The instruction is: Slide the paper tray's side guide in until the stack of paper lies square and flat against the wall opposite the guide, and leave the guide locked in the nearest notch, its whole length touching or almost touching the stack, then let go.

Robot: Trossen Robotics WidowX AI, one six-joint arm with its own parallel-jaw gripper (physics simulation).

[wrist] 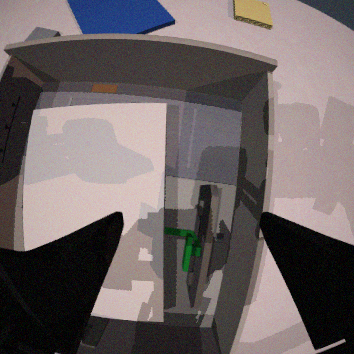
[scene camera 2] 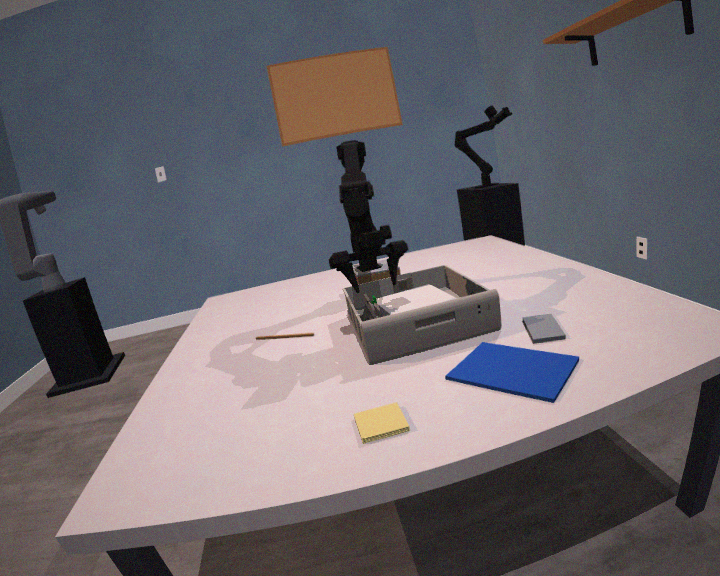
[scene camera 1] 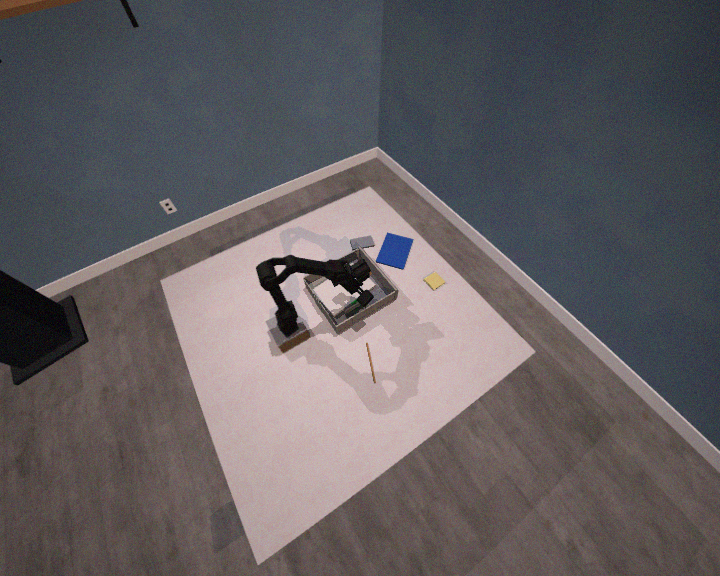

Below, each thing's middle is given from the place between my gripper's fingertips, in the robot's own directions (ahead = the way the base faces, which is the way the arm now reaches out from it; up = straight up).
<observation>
The side guide [wrist: 198,247] lies 40 mm behind my hand, 10 mm to the right of it and 70 mm below it. From my hand the other things lie so: white paper stack [scene camera 2: 426,295] (10 mm behind, 110 mm to the left, 80 mm below); then small grey block [scene camera 2: 542,328] (260 mm ahead, 280 mm to the left, 110 mm below); then blue book [scene camera 2: 535,374] (350 mm ahead, 130 mm to the left, 110 mm below).
</observation>
